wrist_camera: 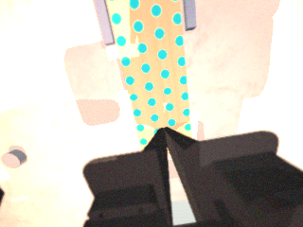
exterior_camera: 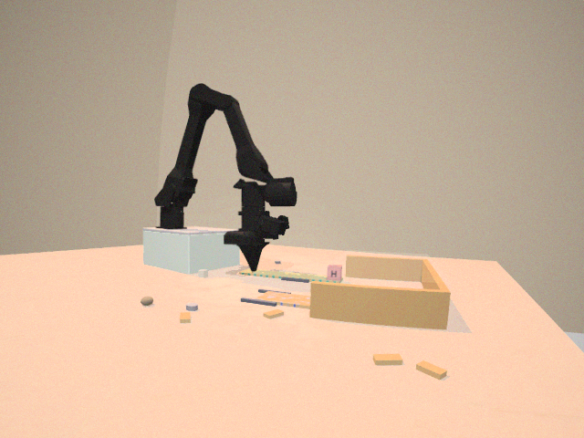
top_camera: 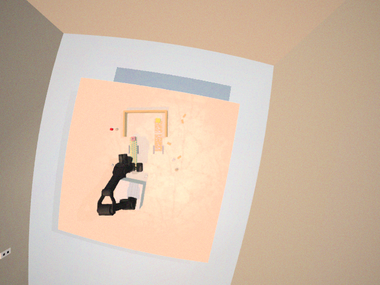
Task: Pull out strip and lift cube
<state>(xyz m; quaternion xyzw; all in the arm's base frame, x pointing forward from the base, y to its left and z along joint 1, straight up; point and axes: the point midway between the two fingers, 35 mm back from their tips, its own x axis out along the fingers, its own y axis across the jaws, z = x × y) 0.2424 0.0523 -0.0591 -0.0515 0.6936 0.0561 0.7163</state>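
The cyan-dotted strip lies 9 cm ahead of my gripper tip and 1 cm to the left of it. Also, from my gripper tip: red object 24 cm ahead, 21 cm to the left, 1 cm above.
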